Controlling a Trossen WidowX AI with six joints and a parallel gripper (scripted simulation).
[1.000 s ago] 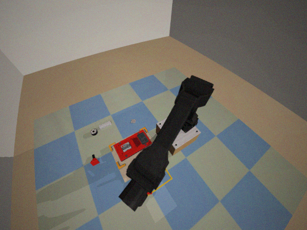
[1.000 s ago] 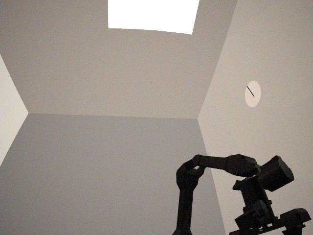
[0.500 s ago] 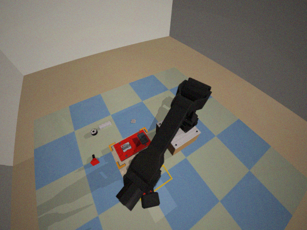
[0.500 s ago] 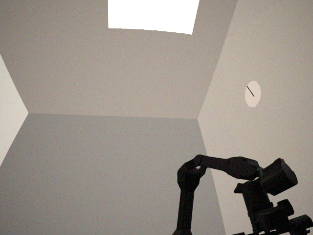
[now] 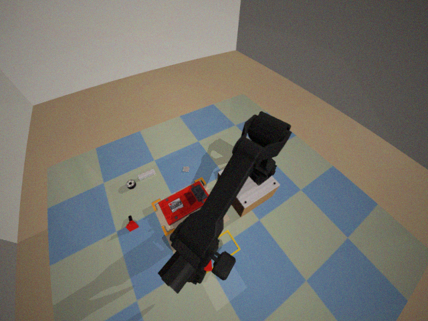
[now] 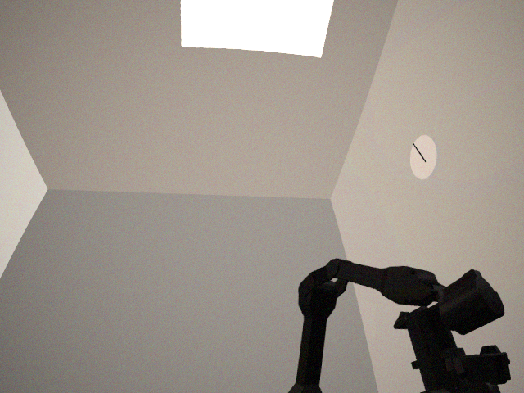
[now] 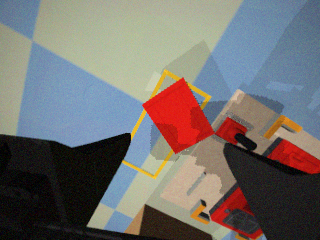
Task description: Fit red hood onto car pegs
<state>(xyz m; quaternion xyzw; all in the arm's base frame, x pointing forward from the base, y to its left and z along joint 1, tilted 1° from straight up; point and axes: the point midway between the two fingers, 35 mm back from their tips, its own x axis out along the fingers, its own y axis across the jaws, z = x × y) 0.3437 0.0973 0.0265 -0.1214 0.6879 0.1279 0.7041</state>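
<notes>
The red hood is 10 mm ahead of my gripper tip, 10 mm to the right of it and 80 mm below it. The rest, counted from my gripper tip: wheel: 100 mm ahead, 440 mm to the right, 80 mm below; small grey disc: 150 mm behind, 370 mm to the right, 90 mm below; grey engine block: 20 mm behind, 220 mm to the right, 70 mm below.
</notes>
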